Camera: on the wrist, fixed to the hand. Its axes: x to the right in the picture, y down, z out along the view.
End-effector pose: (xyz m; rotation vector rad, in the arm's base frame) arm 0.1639 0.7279 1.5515 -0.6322 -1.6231 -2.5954
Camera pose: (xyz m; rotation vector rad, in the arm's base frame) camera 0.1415 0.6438 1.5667 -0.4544 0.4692 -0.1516
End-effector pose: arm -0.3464 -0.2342 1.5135 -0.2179 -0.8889 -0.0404
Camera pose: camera -0.2778 -0.2032 1.4672 -1.2525 1.1259 2.2931
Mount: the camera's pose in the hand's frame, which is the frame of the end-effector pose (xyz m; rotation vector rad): 0.0092 0.0468 -0.0744 0.1271 -1.0085 -2.9616
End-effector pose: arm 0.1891 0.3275 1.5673 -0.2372 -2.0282 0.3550
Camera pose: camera 0.2516 0.3853 1.5912 -2.5176 0.7447 1.2095
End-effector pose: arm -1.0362 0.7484 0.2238 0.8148 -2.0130 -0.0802
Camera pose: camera -1.0050 0.7985 0.2896 -2.0789 -0.4190 1.3606
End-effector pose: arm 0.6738 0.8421 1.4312 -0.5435 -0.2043 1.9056
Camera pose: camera 0.6663 0.8238 1.3451 0.7905 -0.7876 -0.9479
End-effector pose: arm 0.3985 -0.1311 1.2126 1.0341 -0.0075 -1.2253
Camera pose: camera 0.4760 -0.0920 1.1959 0.3406 -0.4573 1.9286
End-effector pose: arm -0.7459 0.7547 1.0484 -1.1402 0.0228 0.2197
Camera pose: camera -0.7386 0.7077 0.9739 0.1582 -2.2529 -1.7955
